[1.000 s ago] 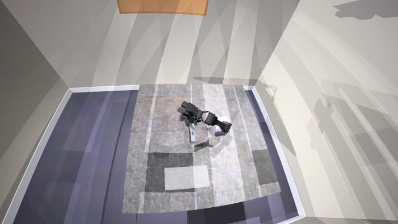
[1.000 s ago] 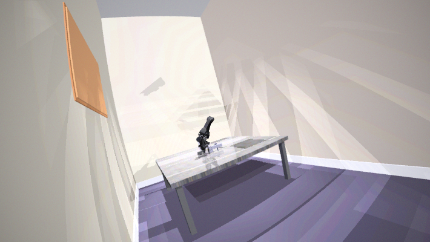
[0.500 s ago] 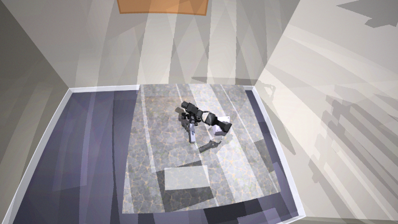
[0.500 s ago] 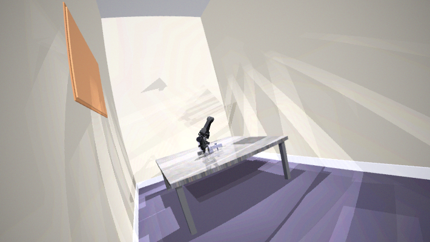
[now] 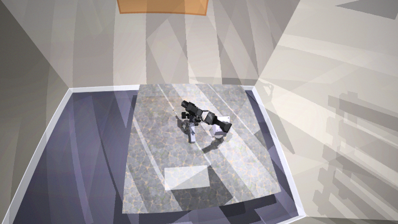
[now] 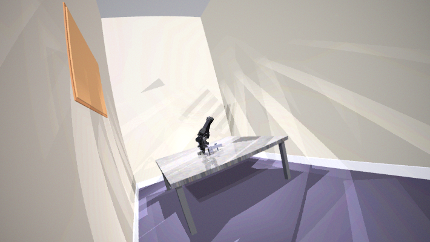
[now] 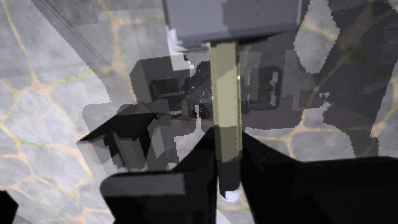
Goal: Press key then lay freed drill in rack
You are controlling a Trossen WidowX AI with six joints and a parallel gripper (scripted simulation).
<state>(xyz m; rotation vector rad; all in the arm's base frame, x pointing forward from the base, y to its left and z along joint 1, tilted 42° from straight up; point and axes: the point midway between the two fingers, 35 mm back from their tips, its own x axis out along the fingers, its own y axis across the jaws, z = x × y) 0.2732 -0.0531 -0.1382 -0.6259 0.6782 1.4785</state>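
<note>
My gripper tip is now 40 mm to the right of the drill and 30 mm below it. Round my gripper tip: grey key: 10 mm ahead, 170 mm to the left, 40 mm above; grey block: 80 mm behind, 20 mm to the right.
</note>
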